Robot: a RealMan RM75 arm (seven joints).
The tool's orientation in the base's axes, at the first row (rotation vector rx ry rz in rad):
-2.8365, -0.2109, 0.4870
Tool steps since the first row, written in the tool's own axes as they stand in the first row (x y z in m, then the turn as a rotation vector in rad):
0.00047, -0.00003, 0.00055, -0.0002, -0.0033, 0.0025
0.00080, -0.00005, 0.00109, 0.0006, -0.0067, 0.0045
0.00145, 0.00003, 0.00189, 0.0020, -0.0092, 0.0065
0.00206, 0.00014, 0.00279, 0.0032, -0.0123, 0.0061
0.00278, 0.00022, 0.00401, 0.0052, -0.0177, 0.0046
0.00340, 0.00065, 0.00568, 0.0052, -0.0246, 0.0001
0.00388, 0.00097, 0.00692, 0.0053, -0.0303, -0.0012
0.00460, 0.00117, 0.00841, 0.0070, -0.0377, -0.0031
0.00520, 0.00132, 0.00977, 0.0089, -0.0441, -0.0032
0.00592, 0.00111, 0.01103, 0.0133, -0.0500, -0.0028
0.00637, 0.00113, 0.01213, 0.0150, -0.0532, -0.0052
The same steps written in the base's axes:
0.00025, 0.00024, -0.00064, -0.0014, 0.0037, -0.0013
0.00037, 0.00044, -0.00123, -0.0017, 0.0075, -0.0025
0.00070, 0.00066, -0.00218, -0.0013, 0.0106, -0.0040
0.00097, 0.00087, -0.00322, -0.0003, 0.0137, -0.0032
0.00123, 0.00120, -0.00457, 0.0015, 0.0189, -0.0010
0.00128, 0.00128, -0.00640, 0.0024, 0.0245, 0.0050
0.00133, 0.00134, -0.00777, 0.0024, 0.0297, 0.0077
0.00151, 0.00162, -0.00940, 0.0039, 0.0367, 0.0110
0.00161, 0.00189, -0.01087, 0.0051, 0.0431, 0.0122
0.00183, 0.00250, -0.01218, 0.0084, 0.0497, 0.0121
0.00187, 0.00281, -0.01333, 0.0105, 0.0525, 0.0146

